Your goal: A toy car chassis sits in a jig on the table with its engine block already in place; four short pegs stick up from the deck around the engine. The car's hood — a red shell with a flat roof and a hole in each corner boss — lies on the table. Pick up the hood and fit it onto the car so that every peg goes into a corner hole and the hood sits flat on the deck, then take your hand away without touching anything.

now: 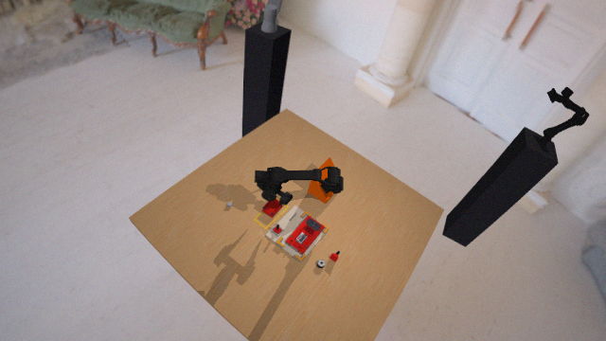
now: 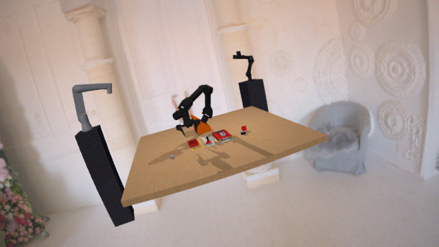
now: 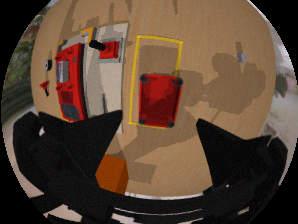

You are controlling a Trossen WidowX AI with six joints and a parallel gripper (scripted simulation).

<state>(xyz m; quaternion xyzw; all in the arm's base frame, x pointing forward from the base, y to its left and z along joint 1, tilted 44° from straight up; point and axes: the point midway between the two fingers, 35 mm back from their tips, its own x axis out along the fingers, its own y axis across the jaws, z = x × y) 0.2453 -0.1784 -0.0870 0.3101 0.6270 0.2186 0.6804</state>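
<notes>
Right now the red hood is 7 cm below my gripper tip. Round my gripper tip: jig (6 cm ahead, 20 cm to the left, 7 cm below); then grey wheel (14 cm ahead, 37 cm to the left, 7 cm below).
</notes>
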